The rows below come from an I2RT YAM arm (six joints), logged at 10 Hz.
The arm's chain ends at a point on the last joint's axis. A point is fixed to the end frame.
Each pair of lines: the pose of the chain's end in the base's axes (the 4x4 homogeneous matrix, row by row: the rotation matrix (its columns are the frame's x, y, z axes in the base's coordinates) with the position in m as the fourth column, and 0 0 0 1 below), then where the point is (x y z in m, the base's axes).
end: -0.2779 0.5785 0.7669 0.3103; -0.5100 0.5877 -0.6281 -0.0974; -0.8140 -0.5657 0.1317 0.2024; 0 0 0 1
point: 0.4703 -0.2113 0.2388
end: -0.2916 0.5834 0.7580 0.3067; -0.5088 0.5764 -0.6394 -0.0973; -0.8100 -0.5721 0.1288 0.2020; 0 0 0 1
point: 0.4651 -0.2135 0.2377
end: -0.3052 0.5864 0.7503 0.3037; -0.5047 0.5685 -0.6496 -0.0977; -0.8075 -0.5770 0.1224 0.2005; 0 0 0 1
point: 0.4608 -0.2161 0.2349
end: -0.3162 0.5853 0.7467 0.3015; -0.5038 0.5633 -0.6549 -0.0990; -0.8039 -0.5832 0.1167 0.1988; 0 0 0 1
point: 0.4581 -0.2184 0.2320
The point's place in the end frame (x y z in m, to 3 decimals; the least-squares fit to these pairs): -0.016 0.005 0.199
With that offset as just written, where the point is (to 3 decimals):
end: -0.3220 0.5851 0.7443 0.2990; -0.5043 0.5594 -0.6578 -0.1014; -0.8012 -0.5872 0.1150 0.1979; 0 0 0 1
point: 0.455 -0.221 0.231
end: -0.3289 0.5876 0.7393 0.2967; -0.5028 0.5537 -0.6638 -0.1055; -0.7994 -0.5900 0.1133 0.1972; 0 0 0 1
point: 0.452 -0.227 0.230
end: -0.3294 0.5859 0.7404 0.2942; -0.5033 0.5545 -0.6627 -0.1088; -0.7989 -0.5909 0.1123 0.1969; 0 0 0 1
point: 0.450 -0.230 0.229
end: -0.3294 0.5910 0.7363 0.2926; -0.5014 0.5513 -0.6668 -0.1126; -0.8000 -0.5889 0.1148 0.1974; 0 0 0 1
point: 0.447 -0.235 0.230
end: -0.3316 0.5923 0.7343 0.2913; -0.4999 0.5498 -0.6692 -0.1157; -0.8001 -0.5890 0.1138 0.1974; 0 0 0 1
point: 0.446 -0.238 0.230
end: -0.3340 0.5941 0.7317 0.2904; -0.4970 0.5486 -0.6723 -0.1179; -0.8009 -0.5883 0.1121 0.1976; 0 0 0 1
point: 0.444 -0.241 0.230
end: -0.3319 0.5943 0.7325 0.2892; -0.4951 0.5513 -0.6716 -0.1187; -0.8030 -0.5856 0.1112 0.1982; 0 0 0 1
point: 0.443 -0.242 0.230
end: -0.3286 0.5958 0.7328 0.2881; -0.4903 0.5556 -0.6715 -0.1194; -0.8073 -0.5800 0.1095 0.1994; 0 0 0 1
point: 0.442 -0.242 0.231
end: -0.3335 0.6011 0.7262 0.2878; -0.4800 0.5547 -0.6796 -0.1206; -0.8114 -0.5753 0.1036 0.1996; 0 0 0 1
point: 0.441 -0.245 0.230
